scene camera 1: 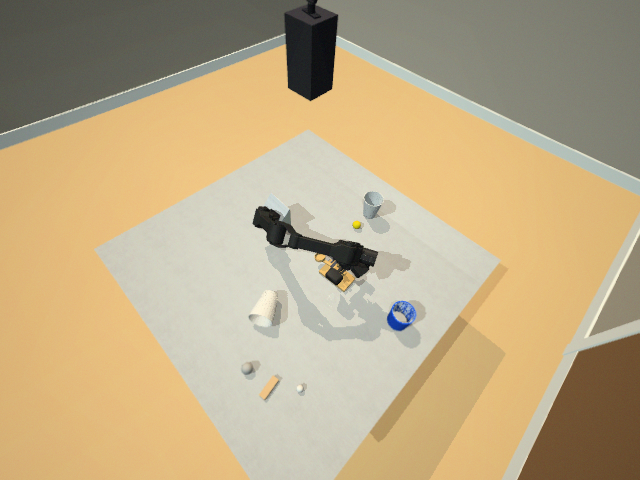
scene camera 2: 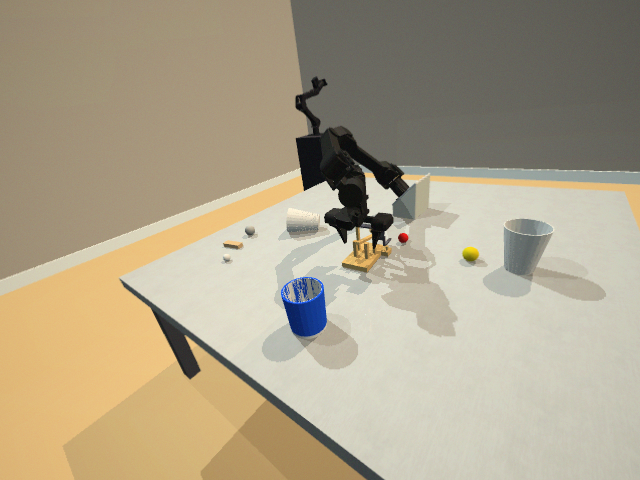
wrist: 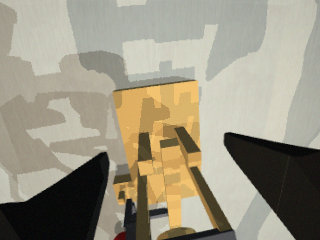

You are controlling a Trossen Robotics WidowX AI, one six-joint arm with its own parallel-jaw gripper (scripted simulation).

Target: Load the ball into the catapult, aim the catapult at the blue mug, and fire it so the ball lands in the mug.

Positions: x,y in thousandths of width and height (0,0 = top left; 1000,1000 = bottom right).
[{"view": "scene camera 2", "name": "gripper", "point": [562,511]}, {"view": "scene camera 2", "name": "wooden catapult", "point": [568,536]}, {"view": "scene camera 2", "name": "blue mug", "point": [476,628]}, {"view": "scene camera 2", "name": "white cup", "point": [821,501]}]
